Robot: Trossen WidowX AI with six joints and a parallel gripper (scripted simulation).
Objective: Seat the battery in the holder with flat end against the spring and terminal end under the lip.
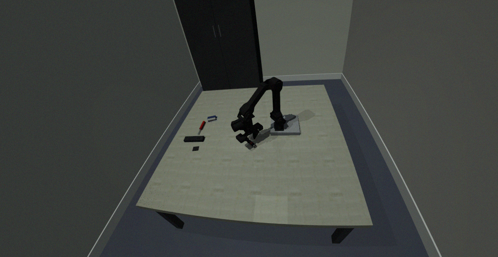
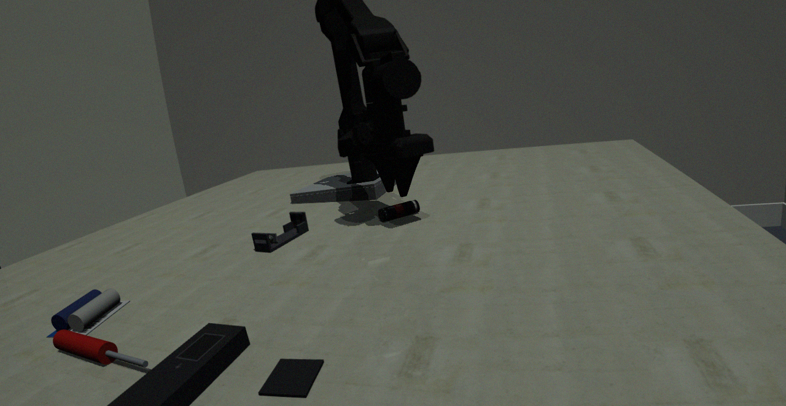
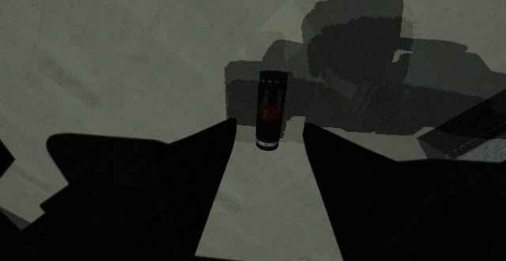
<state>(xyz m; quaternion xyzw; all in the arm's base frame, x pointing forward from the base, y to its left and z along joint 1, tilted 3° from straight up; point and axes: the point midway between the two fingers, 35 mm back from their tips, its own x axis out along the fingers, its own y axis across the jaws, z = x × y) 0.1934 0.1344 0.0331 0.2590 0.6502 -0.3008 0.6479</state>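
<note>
Right now the battery is 30 mm below my gripper tip. From my gripper tip the other things lie so: black plate 420 mm ahead, 30 mm to the left, 40 mm below; then long black box 460 mm ahead, 60 mm to the right, 30 mm below; then red-handled screwdriver 440 mm ahead, 180 mm to the right, 30 mm below.
</note>
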